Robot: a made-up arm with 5 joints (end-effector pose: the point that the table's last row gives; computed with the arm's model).
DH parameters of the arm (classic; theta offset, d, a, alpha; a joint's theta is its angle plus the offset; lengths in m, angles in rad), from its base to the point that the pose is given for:
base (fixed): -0.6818 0 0.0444 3.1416
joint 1: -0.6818 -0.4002 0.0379 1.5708
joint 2: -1.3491 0 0.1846 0
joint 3: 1.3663 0 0.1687 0
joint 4: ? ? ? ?
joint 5: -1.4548 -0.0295 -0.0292 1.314
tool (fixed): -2.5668 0.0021 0 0
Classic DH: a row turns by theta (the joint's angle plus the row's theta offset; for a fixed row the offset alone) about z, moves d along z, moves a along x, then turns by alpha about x.
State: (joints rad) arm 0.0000 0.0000 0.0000 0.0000 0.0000
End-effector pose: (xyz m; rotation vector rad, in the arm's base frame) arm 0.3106 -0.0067 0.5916 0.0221 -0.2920 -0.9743
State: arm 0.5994 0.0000 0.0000 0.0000 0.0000
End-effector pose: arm 0.2745 -0.1662 0.5916 -0.0695 -0.3048 -1.5690
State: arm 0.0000 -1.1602 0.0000 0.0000 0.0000
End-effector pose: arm -0.0080 -0.0067 0.6950 0.5999 -1.3510 -0.8718
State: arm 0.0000 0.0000 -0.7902 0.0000 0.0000
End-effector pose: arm 0.2440 -0.0067 0.7287 0.4133 -1.0157 -0.9311
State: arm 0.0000 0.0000 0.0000 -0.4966 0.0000
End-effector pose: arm 0.3003 -0.0067 0.6037 0.2666 -0.7476 -0.9599
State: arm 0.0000 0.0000 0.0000 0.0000 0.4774
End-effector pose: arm 0.3106 -0.0010 0.6042 -0.4132 -0.5181 -0.8847
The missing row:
joint 4: 1.5536 0.0501 -0.0088 -1.5708
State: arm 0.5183 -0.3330 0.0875 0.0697 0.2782
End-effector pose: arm 0.2256 -0.1095 0.6485 -0.3124 -0.5583 -1.4517
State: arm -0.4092 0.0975 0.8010 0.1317 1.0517
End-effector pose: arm 0.2429 0.1066 0.4356 -1.1432 -0.0949 0.1972
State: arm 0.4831 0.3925 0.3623 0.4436 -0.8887
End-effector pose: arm 0.2832 -0.1271 0.4027 0.4112 1.1862 -1.8409
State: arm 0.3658 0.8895 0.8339 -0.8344 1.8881
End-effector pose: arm 0.2627 -0.0467 0.3150 -1.6244 -0.1350 0.0732
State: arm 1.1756 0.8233 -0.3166 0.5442 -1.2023
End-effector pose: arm 0.1990 -0.3322 0.3753 1.3032 0.8710 -2.5126
